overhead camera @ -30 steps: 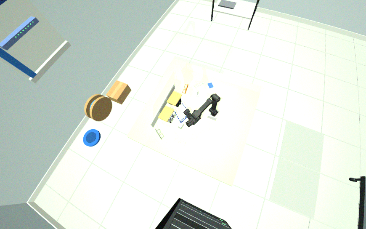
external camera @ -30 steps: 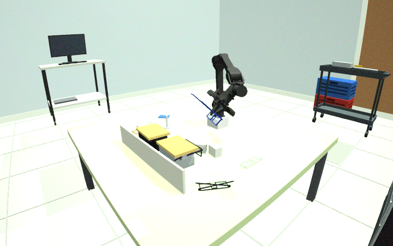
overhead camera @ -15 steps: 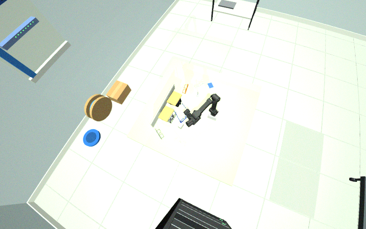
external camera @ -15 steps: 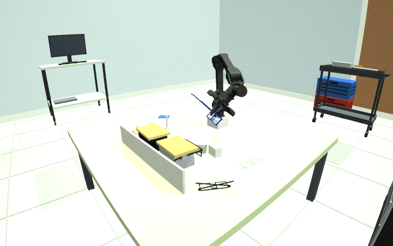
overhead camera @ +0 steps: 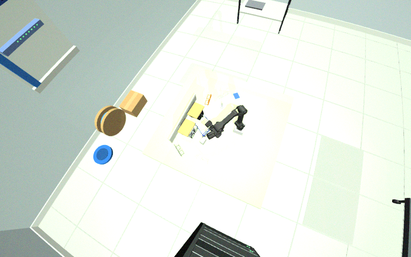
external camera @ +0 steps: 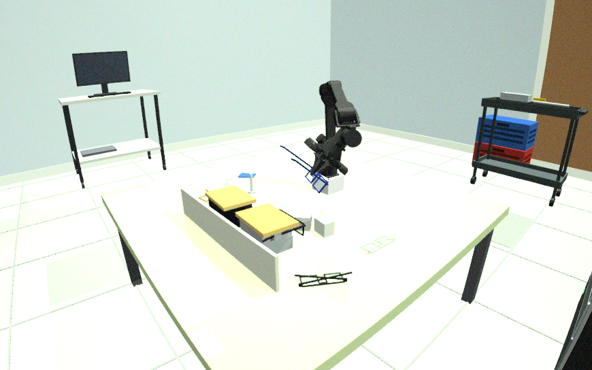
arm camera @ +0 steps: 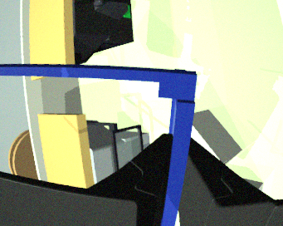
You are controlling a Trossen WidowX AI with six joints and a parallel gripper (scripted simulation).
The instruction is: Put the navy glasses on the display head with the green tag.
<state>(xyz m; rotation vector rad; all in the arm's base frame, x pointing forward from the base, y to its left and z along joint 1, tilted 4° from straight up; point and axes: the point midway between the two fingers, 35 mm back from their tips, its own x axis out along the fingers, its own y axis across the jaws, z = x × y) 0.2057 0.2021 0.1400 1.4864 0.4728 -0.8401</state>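
My gripper tip is now 240 mm short of the dark display head, 120 mm to the left of it and 110 mm above it. Round my gripper tip: low white wall 350 mm ahead, 110 mm below, 10 mm to the left.
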